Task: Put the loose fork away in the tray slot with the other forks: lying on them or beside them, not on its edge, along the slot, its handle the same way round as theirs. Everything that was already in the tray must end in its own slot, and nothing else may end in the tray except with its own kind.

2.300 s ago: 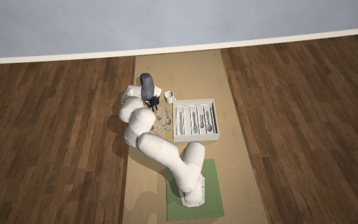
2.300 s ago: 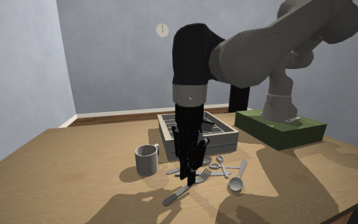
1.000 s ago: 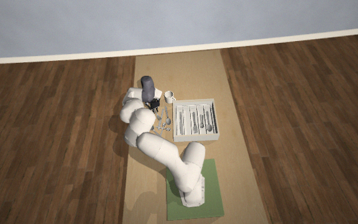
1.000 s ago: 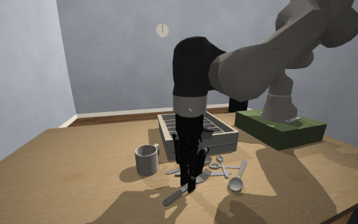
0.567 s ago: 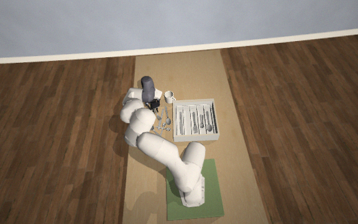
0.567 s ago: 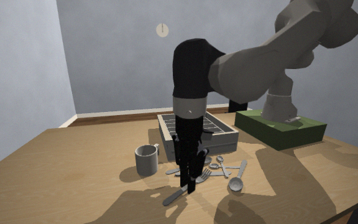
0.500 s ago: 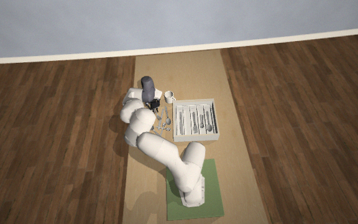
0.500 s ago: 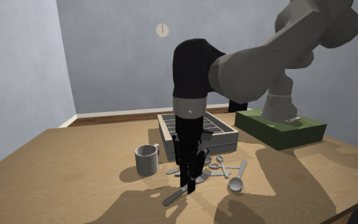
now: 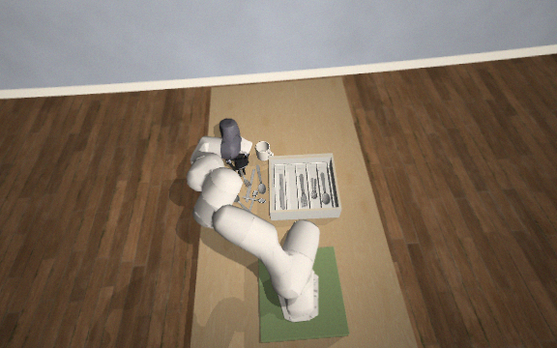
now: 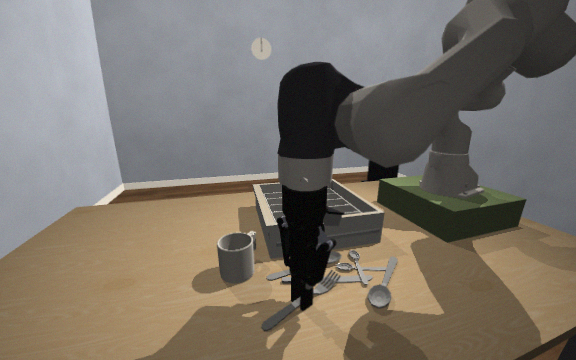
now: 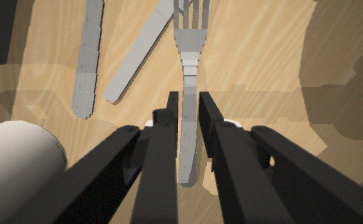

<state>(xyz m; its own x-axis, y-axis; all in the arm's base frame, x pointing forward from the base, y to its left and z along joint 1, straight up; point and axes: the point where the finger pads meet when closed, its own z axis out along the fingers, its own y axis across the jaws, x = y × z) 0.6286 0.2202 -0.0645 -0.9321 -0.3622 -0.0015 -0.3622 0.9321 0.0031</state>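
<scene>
Now: the cutlery tray 32 cm to the right of my hand and 15 cm behind it. Also, from my hand: white mug: 14 cm to the right, 11 cm ahead.
</scene>
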